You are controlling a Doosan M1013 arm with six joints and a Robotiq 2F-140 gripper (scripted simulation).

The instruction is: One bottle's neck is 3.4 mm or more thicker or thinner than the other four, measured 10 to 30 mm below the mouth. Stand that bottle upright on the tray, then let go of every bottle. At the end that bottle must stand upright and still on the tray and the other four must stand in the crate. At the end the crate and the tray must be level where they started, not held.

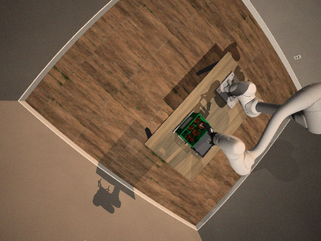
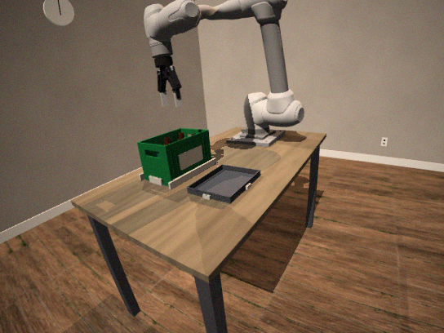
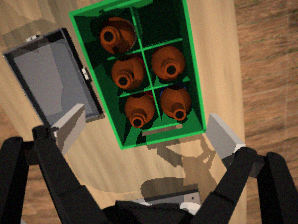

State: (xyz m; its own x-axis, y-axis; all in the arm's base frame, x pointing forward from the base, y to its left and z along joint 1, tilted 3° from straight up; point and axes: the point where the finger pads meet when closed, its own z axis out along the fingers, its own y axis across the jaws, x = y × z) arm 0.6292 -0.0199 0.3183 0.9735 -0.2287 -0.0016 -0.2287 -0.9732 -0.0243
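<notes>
The green crate lies 20 mm ahead of my hand and 230 mm below it. The rest, counted from my hand: dark grey tray 280 mm to the left, 300 mm below.
</notes>
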